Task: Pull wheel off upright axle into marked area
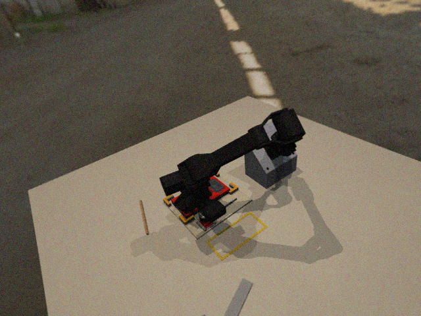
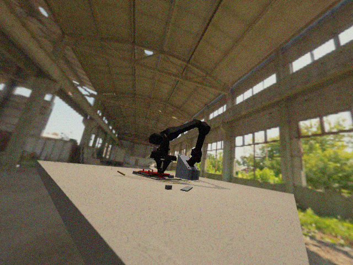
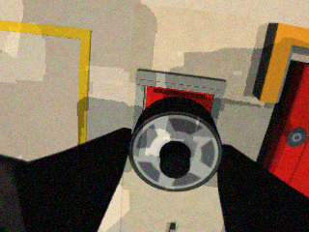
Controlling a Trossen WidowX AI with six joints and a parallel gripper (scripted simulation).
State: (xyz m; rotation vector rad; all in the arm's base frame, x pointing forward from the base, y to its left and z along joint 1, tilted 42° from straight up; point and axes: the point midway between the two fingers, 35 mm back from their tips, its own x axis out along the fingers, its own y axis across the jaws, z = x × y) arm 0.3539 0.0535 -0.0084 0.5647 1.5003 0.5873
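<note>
Right now my gripper tip is 1 cm above the grey axle base. Round my gripper tip: thin wooden stick: 16 cm ahead, 18 cm to the right, 4 cm below.
</note>
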